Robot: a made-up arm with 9 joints. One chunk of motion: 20 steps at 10 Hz.
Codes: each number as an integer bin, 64 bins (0 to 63) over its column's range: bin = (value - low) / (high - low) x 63, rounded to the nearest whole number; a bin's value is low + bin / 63 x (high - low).
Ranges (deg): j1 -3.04..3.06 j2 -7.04..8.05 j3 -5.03..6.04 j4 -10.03..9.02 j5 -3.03..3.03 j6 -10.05..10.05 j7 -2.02..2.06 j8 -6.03..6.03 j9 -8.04..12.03
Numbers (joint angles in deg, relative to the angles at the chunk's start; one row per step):
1: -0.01 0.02 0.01 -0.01 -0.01 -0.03 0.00 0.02 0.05
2: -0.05 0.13 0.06 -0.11 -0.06 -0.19 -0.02 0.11 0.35
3: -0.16 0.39 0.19 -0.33 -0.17 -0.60 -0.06 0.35 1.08
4: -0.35 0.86 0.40 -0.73 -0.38 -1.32 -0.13 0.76 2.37
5: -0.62 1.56 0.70 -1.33 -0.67 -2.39 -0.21 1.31 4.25
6: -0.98 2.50 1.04 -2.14 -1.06 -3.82 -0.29 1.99 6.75
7: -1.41 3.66 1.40 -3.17 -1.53 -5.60 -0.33 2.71 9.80
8: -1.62 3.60 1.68 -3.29 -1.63 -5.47 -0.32 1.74 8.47
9: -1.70 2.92 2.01 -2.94 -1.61 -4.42 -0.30 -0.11 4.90
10: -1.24 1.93 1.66 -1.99 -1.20 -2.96 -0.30 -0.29 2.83
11: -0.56 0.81 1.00 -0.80 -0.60 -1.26 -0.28 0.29 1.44
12: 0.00 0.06 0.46 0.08 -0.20 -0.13 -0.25 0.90 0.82
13: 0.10 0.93 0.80 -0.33 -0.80 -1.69 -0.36 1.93 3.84
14: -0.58 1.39 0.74 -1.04 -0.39 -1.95 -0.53 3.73 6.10
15: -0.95 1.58 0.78 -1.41 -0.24 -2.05 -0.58 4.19 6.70
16: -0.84 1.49 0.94 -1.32 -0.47 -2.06 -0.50 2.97 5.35
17: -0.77 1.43 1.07 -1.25 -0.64 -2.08 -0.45 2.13 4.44
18: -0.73 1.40 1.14 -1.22 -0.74 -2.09 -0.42 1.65 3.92
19: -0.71 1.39 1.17 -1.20 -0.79 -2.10 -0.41 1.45 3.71
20: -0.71 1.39 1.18 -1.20 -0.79 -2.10 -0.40 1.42 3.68
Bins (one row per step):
1: 31 29 29 33 31 31 31 32 25
2: 31 30 29 33 31 31 31 32 26
3: 30 31 30 32 30 30 30 33 29
4: 28 33 31 31 28 27 29 35 33
5: 25 36 33 29 25 24 28 38 39
6: 21 40 35 26 20 20 27 42 46
7: 17 45 37 23 16 14 26 46 56
8: 15 44 38 22 15 14 26 41 52
9: 14 42 40 23 15 18 27 31 41
10: 19 37 38 27 19 22 27 30 34
11: 26 33 34 31 25 28 27 33 30
12: 31 30 31 33 29 31 27 36 28
13: 32 33 33 32 23 26 26 42 37
14: 25 35 33 30 27 25 23 51 44
15: 22 36 33 29 29 25 22 53 46
16: 23 36 34 29 27 25 23 47 42
17: 23 35 35 29 25 25 24 43 39
18: 24 35 35 29 24 25 25 40 38
19: 24 35 35 29 23 25 25 39 37
20: 24 35 35 29 23 25 25 39 37

